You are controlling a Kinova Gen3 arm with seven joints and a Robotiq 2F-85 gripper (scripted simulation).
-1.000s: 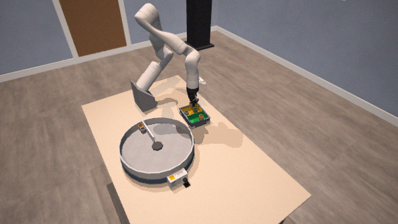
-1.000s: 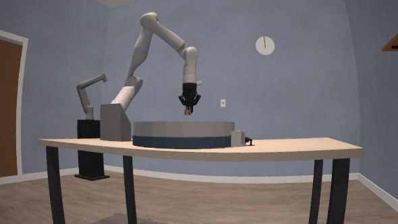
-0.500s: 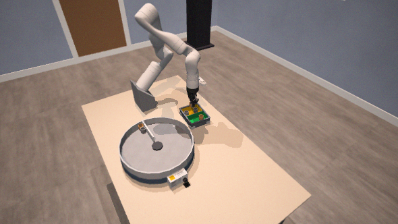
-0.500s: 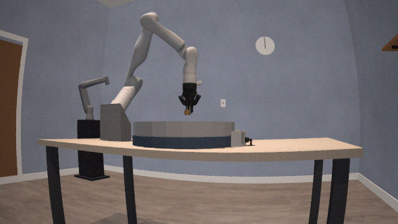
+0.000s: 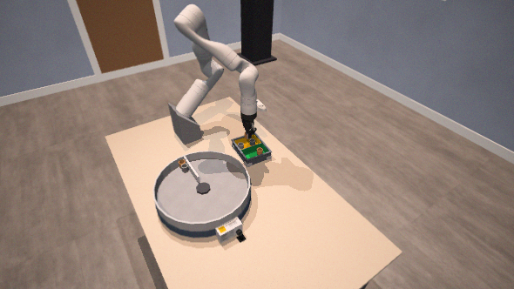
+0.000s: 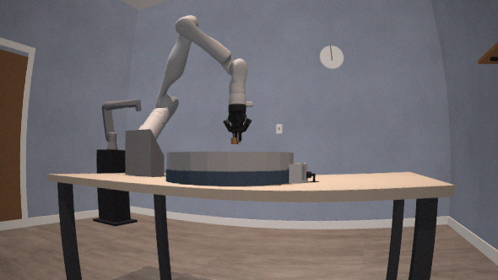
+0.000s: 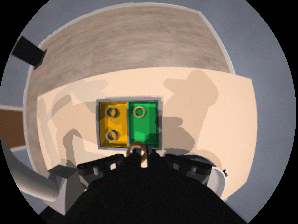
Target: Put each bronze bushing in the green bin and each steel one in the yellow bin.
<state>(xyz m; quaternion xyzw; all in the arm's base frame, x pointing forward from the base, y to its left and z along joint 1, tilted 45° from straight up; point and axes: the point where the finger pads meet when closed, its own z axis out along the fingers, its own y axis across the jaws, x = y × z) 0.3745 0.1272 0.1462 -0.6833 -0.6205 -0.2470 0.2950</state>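
Now: hand 4 cm past the bin, 4 cm to the right of it and 14 cm above it. Also, from my hand: grey turntable 10 cm ahead, 30 cm to the right, 12 cm below.
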